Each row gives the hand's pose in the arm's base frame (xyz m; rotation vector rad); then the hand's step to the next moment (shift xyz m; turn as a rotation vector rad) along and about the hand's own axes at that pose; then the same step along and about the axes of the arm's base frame.
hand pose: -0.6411 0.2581 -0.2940 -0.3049 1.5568 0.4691
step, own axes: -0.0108 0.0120 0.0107 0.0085 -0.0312 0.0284
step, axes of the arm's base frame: 0.0043 0.0145 0.0120 0.0393 -0.0131 -0.0116
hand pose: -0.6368 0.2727 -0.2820 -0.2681 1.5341 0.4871
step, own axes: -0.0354 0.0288 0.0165 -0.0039 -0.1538 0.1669
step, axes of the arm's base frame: 0.0025 0.0281 0.0395 0.2191 -0.0583 -0.0111
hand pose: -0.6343 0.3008 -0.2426 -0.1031 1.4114 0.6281
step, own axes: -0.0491 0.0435 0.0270 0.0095 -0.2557 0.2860
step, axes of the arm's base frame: 0.0024 0.0309 0.0638 0.3722 -0.0877 -0.0319
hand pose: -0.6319 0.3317 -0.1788 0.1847 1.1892 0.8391
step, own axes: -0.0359 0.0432 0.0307 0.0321 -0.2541 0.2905
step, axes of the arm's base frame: 0.0019 0.0151 0.0622 0.3780 -0.0704 -0.0460
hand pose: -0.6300 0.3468 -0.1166 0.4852 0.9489 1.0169
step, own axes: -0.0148 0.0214 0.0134 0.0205 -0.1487 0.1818
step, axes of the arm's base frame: -0.0022 -0.0019 0.0291 0.2316 -0.0388 -0.0214
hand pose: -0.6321 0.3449 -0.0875 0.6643 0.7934 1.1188
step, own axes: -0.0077 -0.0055 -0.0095 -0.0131 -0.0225 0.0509
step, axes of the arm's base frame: -0.0067 -0.0083 -0.0081 0.0506 -0.0229 0.0134
